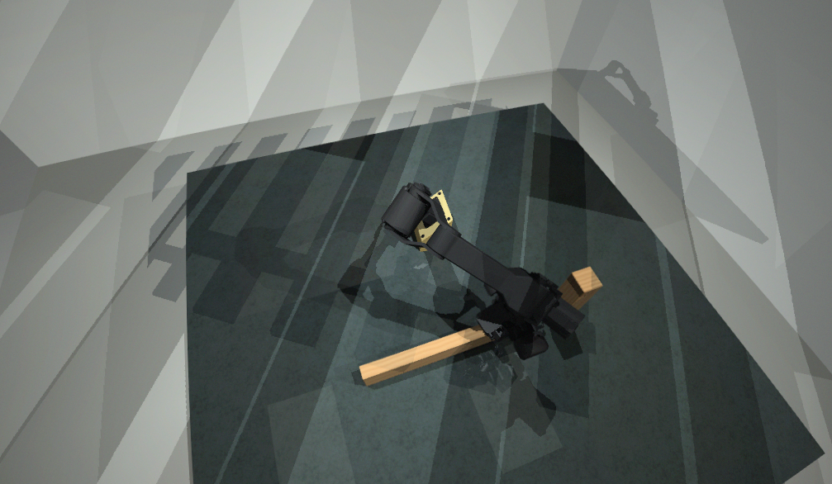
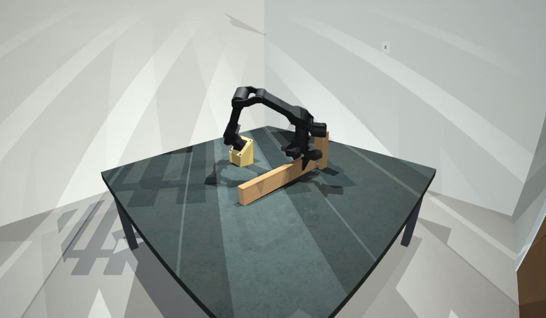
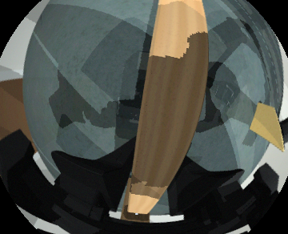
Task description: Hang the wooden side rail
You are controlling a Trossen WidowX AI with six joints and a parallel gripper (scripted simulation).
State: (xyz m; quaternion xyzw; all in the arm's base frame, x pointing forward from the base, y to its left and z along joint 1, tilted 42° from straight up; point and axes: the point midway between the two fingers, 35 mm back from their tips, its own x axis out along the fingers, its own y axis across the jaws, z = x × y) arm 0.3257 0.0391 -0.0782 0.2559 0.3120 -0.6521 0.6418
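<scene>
Right now the headboard post is 160 mm to the left of my gripper tip, 40 mm above it and 10 mm behind it.
</scene>
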